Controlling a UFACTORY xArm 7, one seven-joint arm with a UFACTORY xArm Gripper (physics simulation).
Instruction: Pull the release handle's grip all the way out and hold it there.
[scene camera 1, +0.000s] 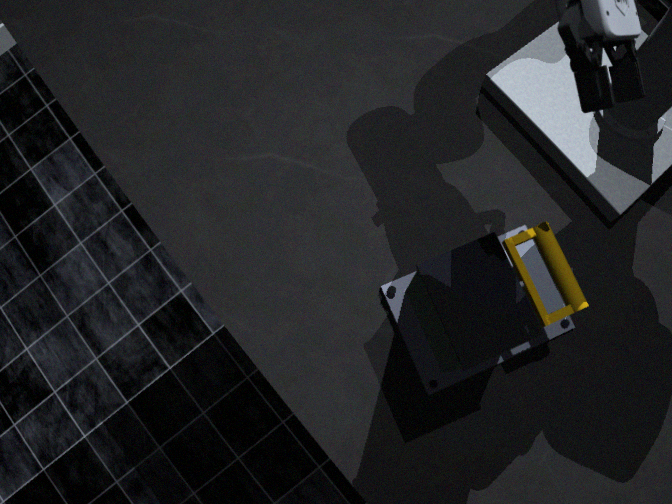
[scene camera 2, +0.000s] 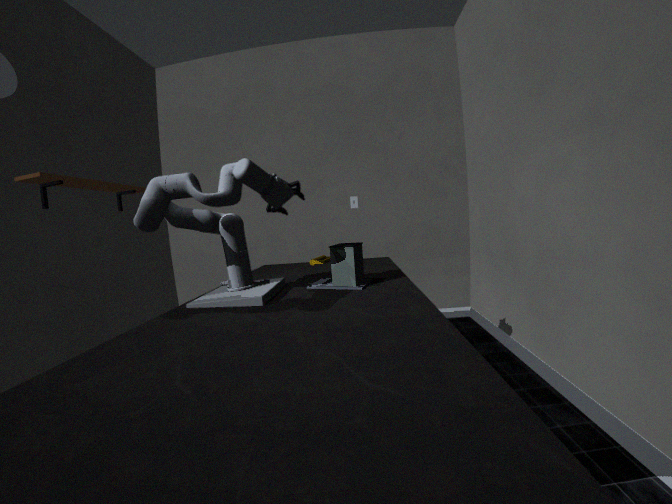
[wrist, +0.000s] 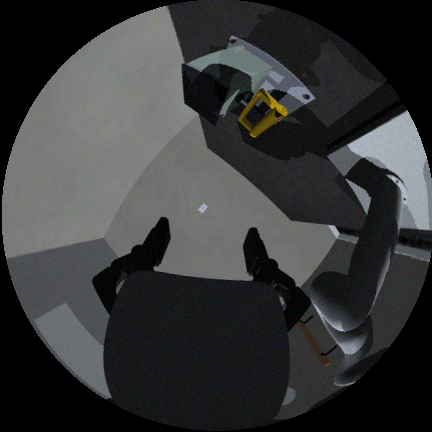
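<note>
The release handle's yellow grip (scene camera 1: 565, 265) (scene camera 2: 319, 260) (wrist: 270, 121) is the outer bar of a rectangular yellow frame, close beside one side of a box-shaped housing (scene camera 1: 477, 303) (scene camera 2: 343, 266) (wrist: 237, 62). The housing has pale green sides and a dark top and stands on a grey base plate (scene camera 1: 398, 290) (scene camera 2: 320, 285) (wrist: 295, 90) with dark bolt holes. My gripper (scene camera 1: 616, 103) (scene camera 2: 295, 206) (wrist: 207, 232) is open and empty. It hangs above and apart from the grip, on the robot-base side. How far the handle stands out is hard to tell.
The arm's white base slab (scene camera 1: 542, 103) (scene camera 2: 225, 298) lies near the housing. A wooden wall shelf (scene camera 2: 92, 184) (wrist: 312, 342) is behind the arm. Dark floor tiles (scene camera 1: 81, 271) lie beyond the table edge. The arm's shadow covers much of the housing.
</note>
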